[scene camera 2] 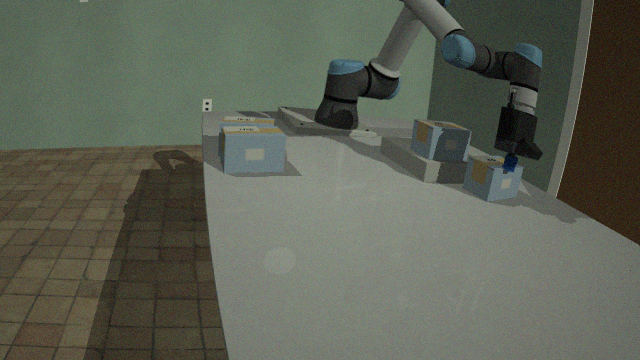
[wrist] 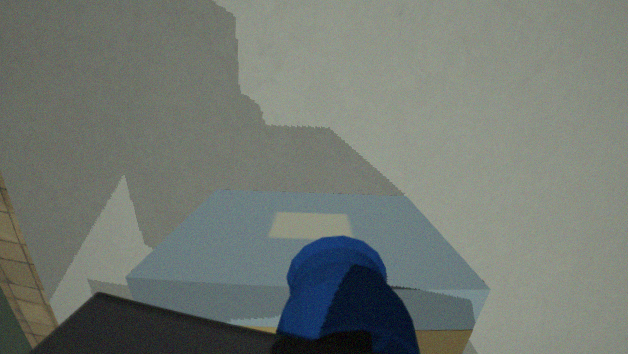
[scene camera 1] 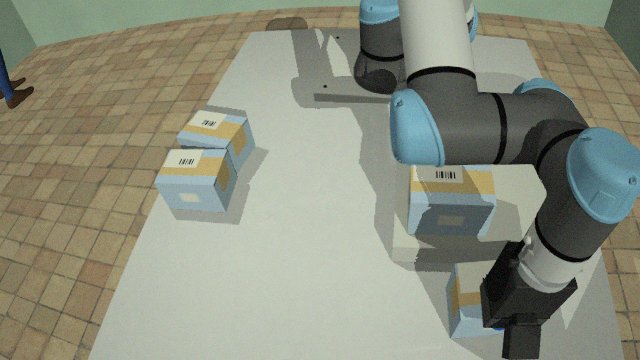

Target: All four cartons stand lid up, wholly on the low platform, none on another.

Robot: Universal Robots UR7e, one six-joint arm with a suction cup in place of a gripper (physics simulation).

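Seen in the pictures: end effector, tool point: (scene camera 2: 507, 172) (wrist: 342, 258); arm's base, origin of the base link: (scene camera 2: 336, 123) (scene camera 1: 383, 75).
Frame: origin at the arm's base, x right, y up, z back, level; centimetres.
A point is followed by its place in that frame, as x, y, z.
My suction cup (scene camera 1: 496, 330) {-20.4, 5.0, -64.4} (scene camera 2: 509, 163) (wrist: 338, 286) presses on the top of a light-blue carton (scene camera 1: 465, 291) {-15.6, 6.0, -59.9} (scene camera 2: 492, 183) {-15.4, 2.3, -64.4} (wrist: 245, 237) {-24.7, 3.2, -63.3} with a tan band. This carton is at the table's front right, just in front of the low platform (scene camera 1: 518, 183) {-28.0, 2.4, -35.9} (scene camera 2: 411, 158) {-4.2, 1.3, -43.7}, and looks a little tilted. A second carton (scene camera 1: 451, 201) {-12.8, 10.8, -47.5} (scene camera 2: 441, 141) {-9.8, 7.3, -48.1} stands lid up on the platform. Two more cartons (scene camera 1: 196, 183) {31.7, 5.9, -43.1} (scene camera 1: 219, 131) {32.0, 6.0, -29.0} stand close together at the table's left edge; they also show in scene camera 2 (scene camera 2: 253, 150) {35.2, 2.7, -43.4} (scene camera 2: 248, 120) {34.5, 6.0, -27.7}. The arm hides much of the first carton in scene camera 1.
The robot's base (scene camera 1: 380, 67) {0.3, 6.5, -6.3} (scene camera 2: 340, 111) {1.5, 5.3, -6.4} stands on a plate at the back of the grey table (scene camera 1: 291, 268) {12.5, -2.4, -53.7} (scene camera 2: 402, 268) {20.4, -2.4, -84.3}. The table's right edge is close to the carton under the cup. A tiled floor surrounds the table. A person's feet (scene camera 1: 15, 91) show far left.
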